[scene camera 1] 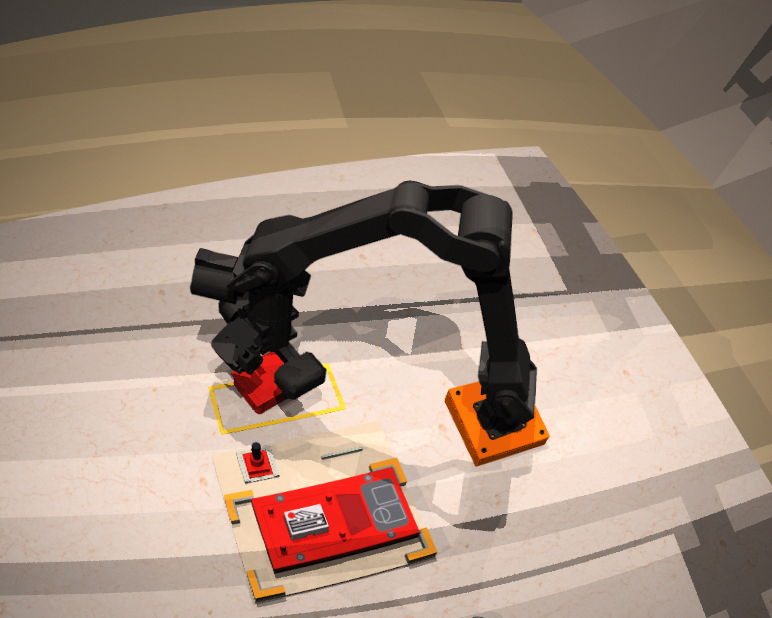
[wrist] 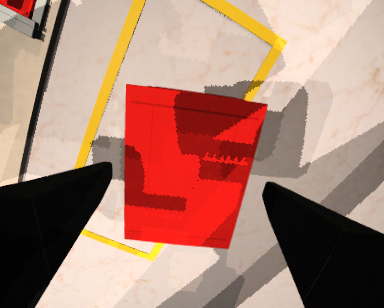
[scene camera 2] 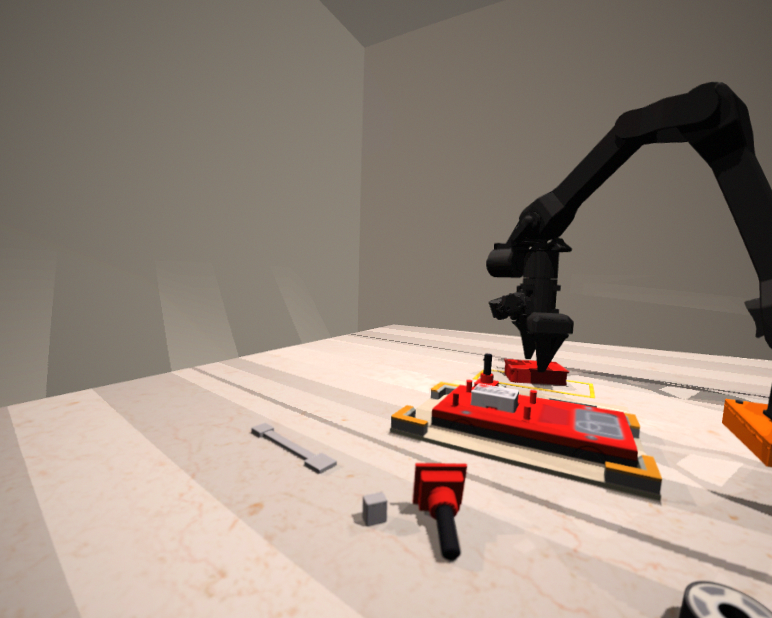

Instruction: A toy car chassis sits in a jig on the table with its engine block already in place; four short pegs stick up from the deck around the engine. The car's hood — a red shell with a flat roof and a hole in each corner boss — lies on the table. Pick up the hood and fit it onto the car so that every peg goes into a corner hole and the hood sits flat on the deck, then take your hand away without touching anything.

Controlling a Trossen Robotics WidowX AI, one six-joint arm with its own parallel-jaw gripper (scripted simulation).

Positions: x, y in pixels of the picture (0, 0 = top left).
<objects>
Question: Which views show my gripper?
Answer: Scene camera 1, the wrist view and scene camera 2: all of them.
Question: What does my gripper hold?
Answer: Nothing.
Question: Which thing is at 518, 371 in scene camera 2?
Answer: A red hood.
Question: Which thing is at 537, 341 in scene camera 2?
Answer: My gripper.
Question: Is my gripper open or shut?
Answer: Open.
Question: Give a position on a grey engine block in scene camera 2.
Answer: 503, 399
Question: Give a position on a red hood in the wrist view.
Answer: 188, 155
</objects>
